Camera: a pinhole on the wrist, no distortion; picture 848 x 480 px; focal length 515.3 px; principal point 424.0 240.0 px. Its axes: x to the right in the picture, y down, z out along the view. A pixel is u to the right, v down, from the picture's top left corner.
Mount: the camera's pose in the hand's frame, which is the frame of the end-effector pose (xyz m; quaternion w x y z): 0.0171 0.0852 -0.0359 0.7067 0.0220 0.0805 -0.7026
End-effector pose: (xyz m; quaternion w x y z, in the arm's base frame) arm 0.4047 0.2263 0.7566 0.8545 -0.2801 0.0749 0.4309
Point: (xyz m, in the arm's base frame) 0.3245 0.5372 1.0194
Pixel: 330.9 260.1
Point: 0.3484 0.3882 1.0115
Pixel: 454.4 146.8
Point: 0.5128 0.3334 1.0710
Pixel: 694.2 208.1
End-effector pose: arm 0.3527 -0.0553 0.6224 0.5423 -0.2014 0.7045 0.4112
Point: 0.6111 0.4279 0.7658
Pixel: 289.6 45.2
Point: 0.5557 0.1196 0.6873
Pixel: outside the picture
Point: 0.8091 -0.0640 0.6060
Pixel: outside the picture
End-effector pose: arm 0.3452 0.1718 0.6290 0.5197 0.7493 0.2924 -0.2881
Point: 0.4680 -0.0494 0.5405
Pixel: 320.0 394.9
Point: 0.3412 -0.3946 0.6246
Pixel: 278.1 107.4
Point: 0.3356 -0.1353 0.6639
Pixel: 316.1 40.7
